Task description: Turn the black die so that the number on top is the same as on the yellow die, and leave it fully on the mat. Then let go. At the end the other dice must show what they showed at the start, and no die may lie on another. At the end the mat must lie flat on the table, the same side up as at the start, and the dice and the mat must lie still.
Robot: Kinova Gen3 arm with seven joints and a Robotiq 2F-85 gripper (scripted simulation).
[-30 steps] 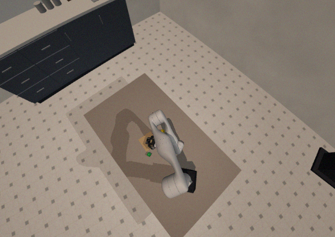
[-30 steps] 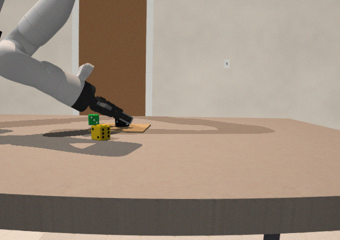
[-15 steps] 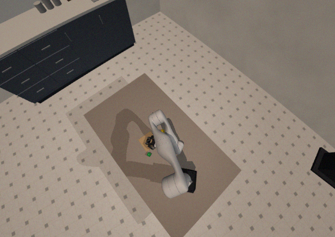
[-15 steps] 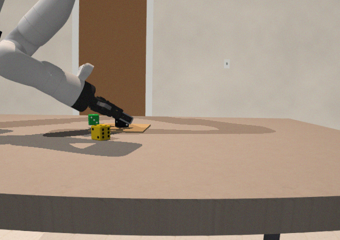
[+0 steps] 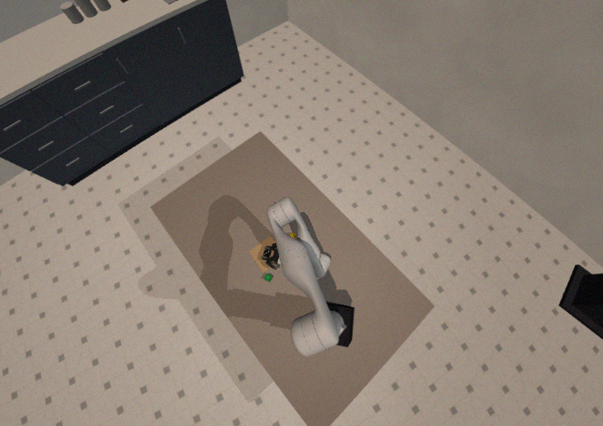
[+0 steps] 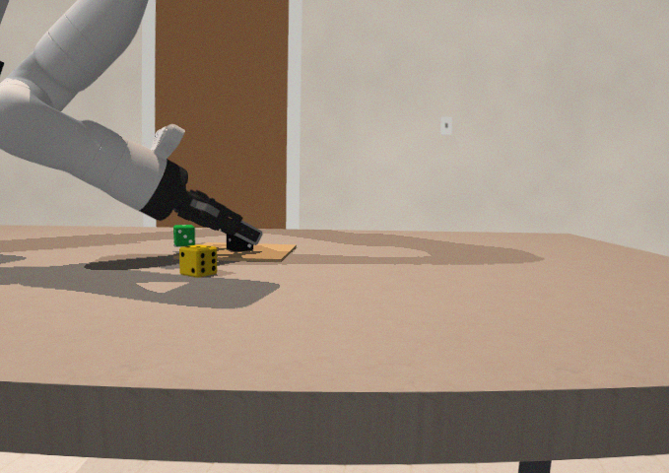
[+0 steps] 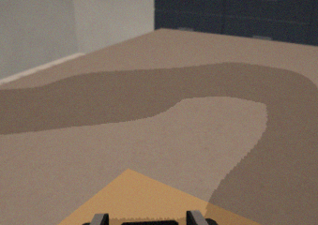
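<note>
Right now the black die is 10 mm below my hand. The rest, counted from my hand: green die (90 mm behind, 80 mm to the left, 10 mm below); yellow die (40 mm behind, 160 mm to the right, 10 mm below); mat (30 mm below).
</note>
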